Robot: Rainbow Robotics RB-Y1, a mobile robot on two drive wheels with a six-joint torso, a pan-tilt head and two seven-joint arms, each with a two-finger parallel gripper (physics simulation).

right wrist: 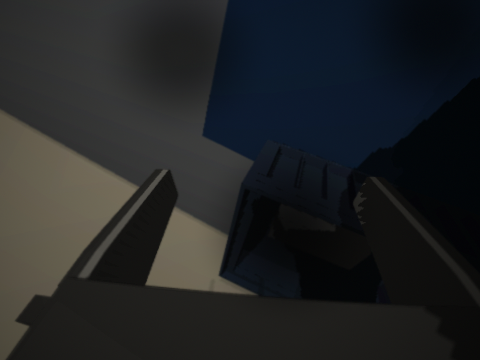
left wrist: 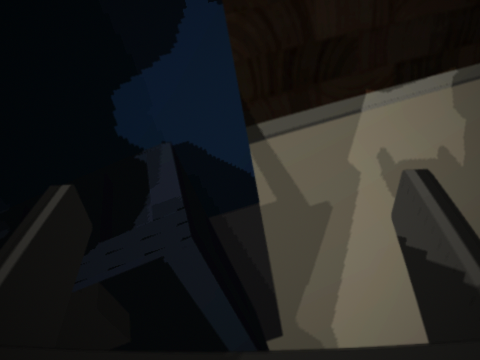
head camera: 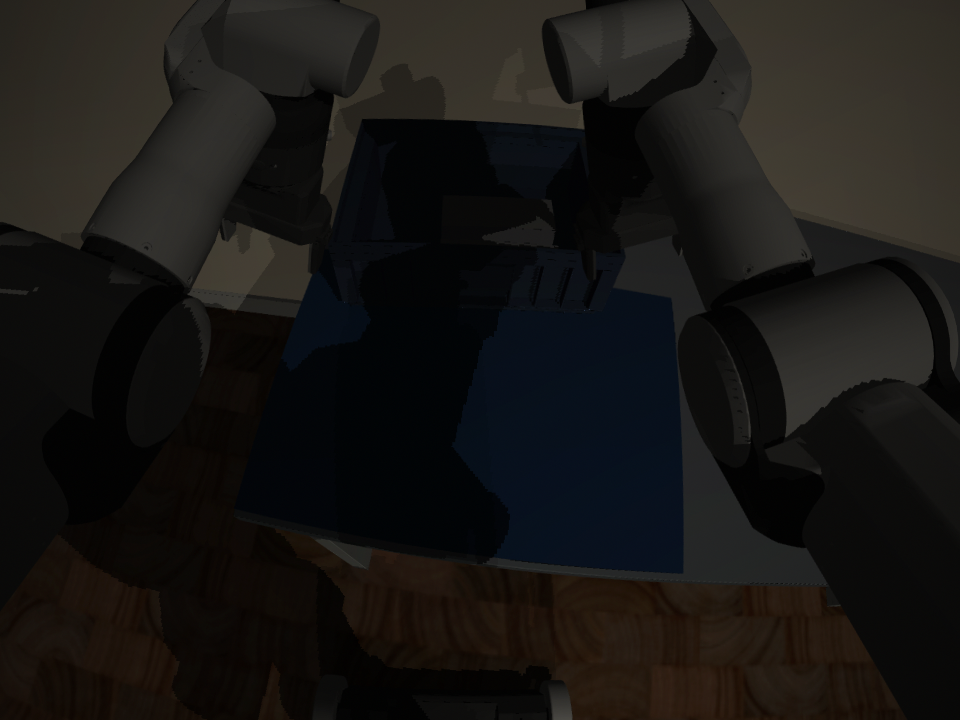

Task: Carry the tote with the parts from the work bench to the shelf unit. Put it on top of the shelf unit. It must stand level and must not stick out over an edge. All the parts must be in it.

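Pixels of known places: left gripper, fingertip midpoint: [left wrist: 235, 200] [head camera: 270, 251]; right gripper, fingertip midpoint: [right wrist: 264, 186] [head camera: 635, 261]; robot's base, origin of the base link: [head camera: 443, 715].
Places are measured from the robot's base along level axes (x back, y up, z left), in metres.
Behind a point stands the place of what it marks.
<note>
The dark blue open-topped tote [head camera: 550, 282] @[y 0.827, x -0.707, z -0.142 m] [left wrist: 135, 250] @[y 0.905, x -0.688, z 0.130 m] [right wrist: 310, 175] @[y 0.817, x -0.707, z -0.144 m] stands on the far part of the blue mat [head camera: 581, 426] @[y 0.765, x -0.506, z -0.185 m] [left wrist: 200, 100] @[y 0.765, x -0.670, z 0.208 m] [right wrist: 300, 75] @[y 0.765, x -0.586, z -0.215 m] on the grey work bench [head camera: 721, 527] @[y 0.763, x -0.354, z -0.381 m] [right wrist: 100, 100] @[y 0.763, x -0.748, z -0.653 m]. A flat tan-grey part [head camera: 473, 213] @[y 0.822, x -0.849, z -0.027 m] [right wrist: 306, 218] @[y 0.798, x -0.820, z -0.104 m] lies inside it; deep shadow hides other contents. My left gripper [head camera: 272, 240] @[y 1.000, x -0.602, z 0.203 m] [left wrist: 235, 200] @[y 1.000, x -0.602, z 0.203 m] is open and empty at the tote's left front corner. My right gripper [head camera: 634, 255] @[y 1.003, x -0.604, z -0.201 m] [right wrist: 264, 186] @[y 1.003, x -0.604, z -0.201 m] is open and empty at its right front corner, one finger overlapping the tote in view. The shelf unit cannot be made out.
A beige wall [head camera: 465, 46] @[y 0.983, x -1.130, z 0.001 m] rises behind the bench. Wooden floor [head camera: 620, 643] @[y 0.001, x -0.178, z -0.471 m] shows in front of the bench and at its left side. Part of my base [head camera: 445, 701] @[y 0.189, x -0.064, z -0.005 m] shows at the bottom. Both forearms reach over the bench sides. The scene is dim, with arm shadows over the mat.
</note>
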